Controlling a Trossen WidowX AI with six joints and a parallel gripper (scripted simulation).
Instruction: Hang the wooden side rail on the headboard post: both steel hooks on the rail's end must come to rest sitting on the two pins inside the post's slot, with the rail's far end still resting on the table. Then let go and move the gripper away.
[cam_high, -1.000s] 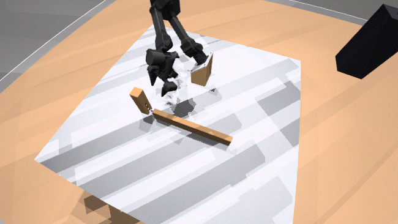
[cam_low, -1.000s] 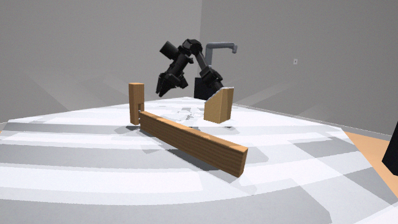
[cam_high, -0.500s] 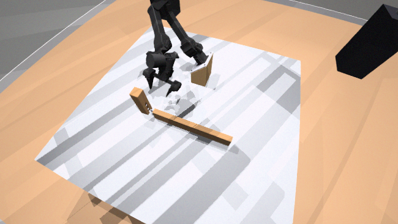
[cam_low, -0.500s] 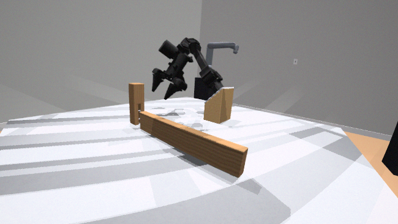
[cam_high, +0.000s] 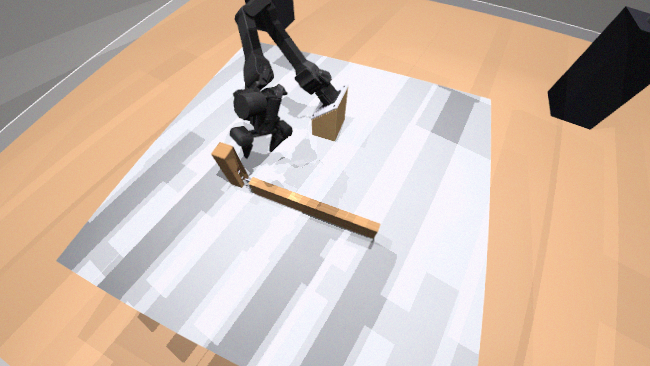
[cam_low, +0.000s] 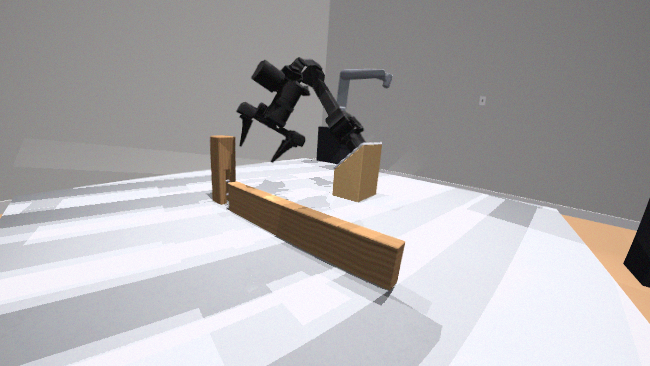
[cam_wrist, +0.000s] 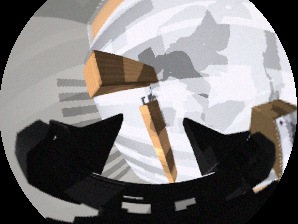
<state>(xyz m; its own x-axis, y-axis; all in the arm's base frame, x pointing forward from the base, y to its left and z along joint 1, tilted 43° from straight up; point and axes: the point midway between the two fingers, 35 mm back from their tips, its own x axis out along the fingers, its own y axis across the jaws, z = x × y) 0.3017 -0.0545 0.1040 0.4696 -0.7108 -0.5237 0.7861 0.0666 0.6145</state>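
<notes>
Now: gripper tip 8 cm to the left of the upright headboard post, 6 cm above it and 5 cm short of it.
</notes>
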